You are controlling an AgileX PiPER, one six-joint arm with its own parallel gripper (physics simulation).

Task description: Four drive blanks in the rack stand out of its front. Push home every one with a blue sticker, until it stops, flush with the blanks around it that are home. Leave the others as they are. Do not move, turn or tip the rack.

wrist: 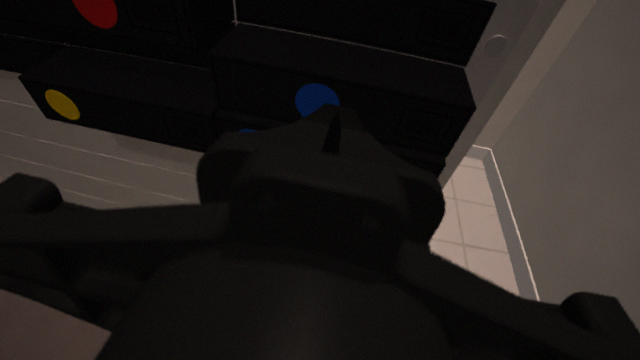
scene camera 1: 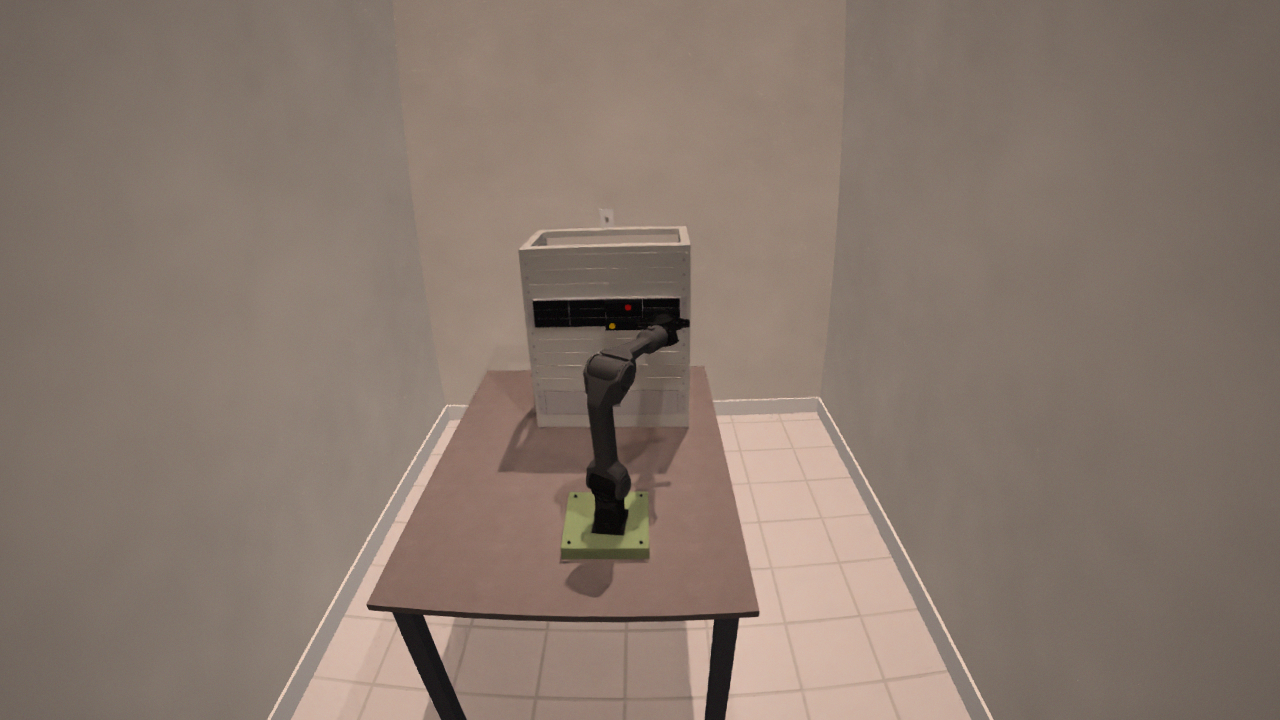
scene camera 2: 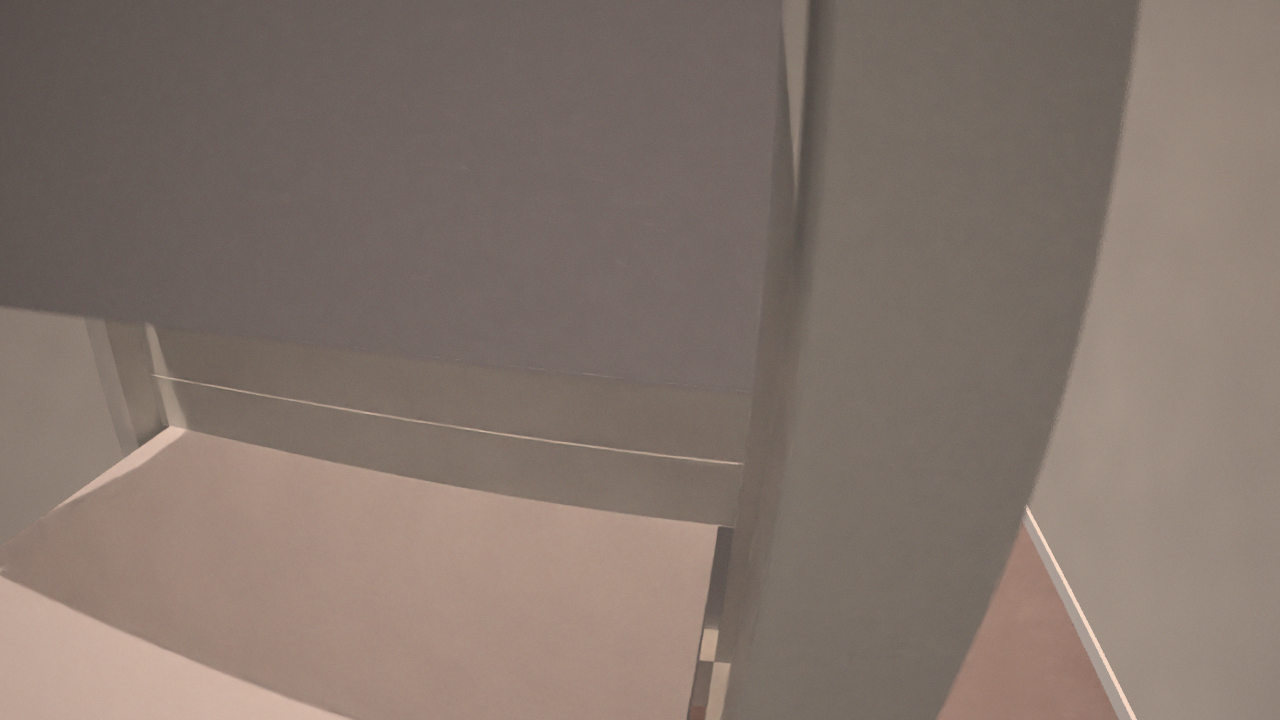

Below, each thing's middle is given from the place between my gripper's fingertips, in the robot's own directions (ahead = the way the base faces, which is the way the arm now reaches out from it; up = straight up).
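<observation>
Yellow-stickered blank [wrist: 172,104]: from my hand, 50 mm ahead, 120 mm to the left, 20 mm below.
</observation>
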